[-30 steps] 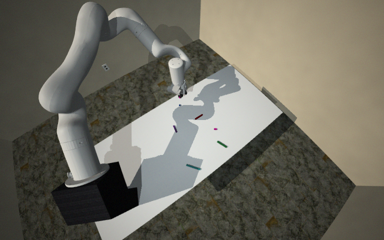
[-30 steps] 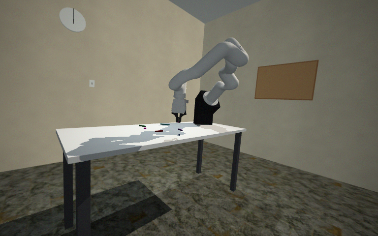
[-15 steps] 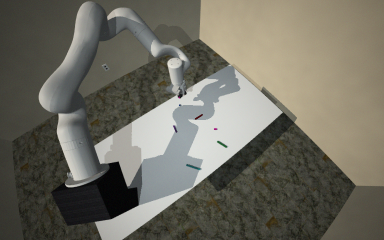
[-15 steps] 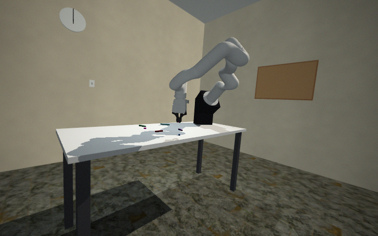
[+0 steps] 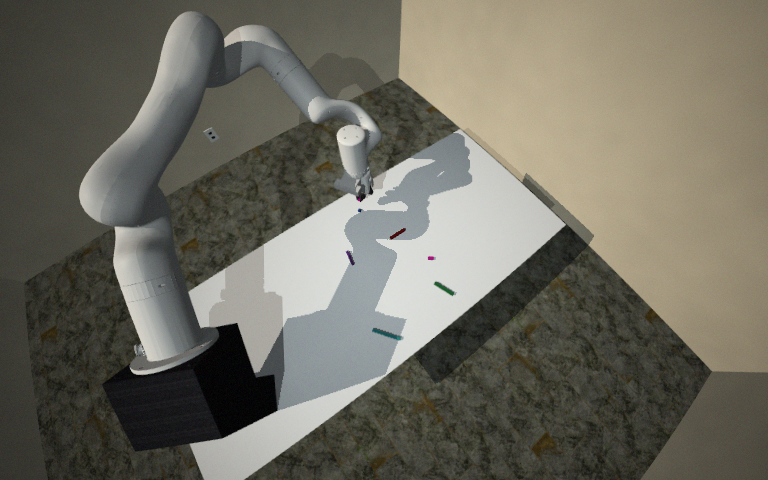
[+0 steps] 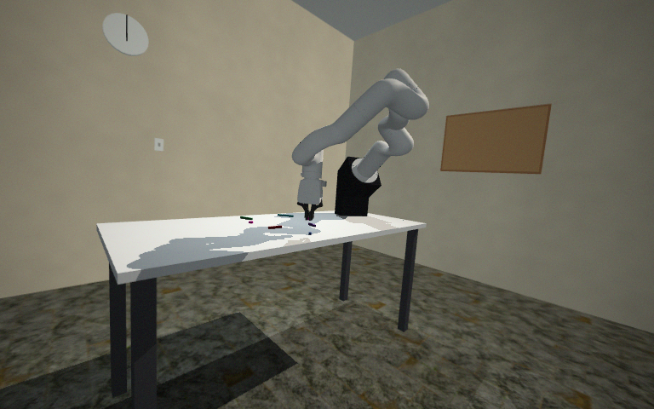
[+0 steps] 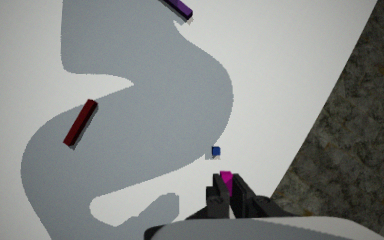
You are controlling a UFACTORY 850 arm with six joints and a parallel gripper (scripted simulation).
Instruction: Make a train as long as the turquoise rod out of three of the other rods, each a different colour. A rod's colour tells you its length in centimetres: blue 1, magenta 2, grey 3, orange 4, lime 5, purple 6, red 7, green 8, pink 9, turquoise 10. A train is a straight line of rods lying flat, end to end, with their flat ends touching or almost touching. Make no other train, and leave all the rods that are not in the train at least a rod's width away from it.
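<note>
My hand is 8 cm above the blue rod, 2 cm past it and 1 cm to the left of it. Also, from my hand: red rod: 18 cm to the right, 8 cm below, 7 cm ahead; green rod: 46 cm to the right, 11 cm ahead, 8 cm below; purple rod: 19 cm to the right, 14 cm behind, 8 cm below.
</note>
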